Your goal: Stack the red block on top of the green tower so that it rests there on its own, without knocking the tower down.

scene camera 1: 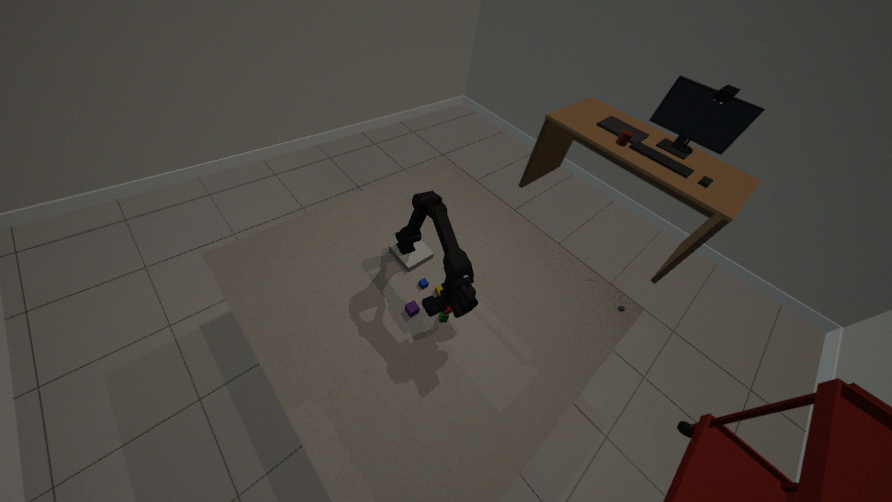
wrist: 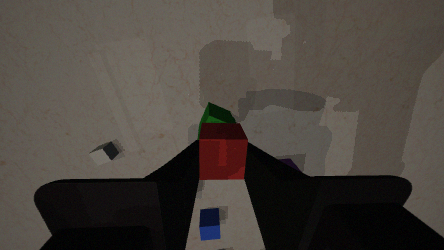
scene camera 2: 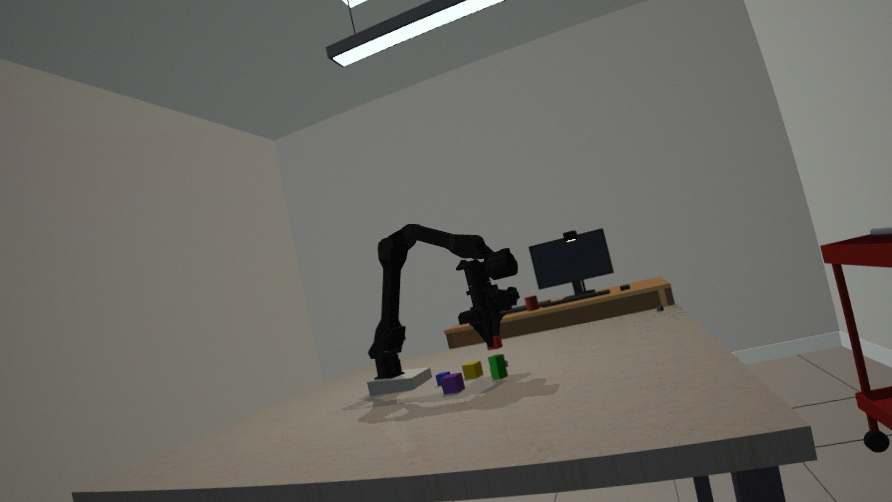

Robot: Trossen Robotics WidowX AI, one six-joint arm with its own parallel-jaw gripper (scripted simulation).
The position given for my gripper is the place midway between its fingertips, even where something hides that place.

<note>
My gripper (scene camera 2: 494, 345) holds a red block (wrist: 222, 146).
My gripper also shows in scene camera 1 (scene camera 1: 446, 309) and in the wrist view (wrist: 220, 146).
</note>
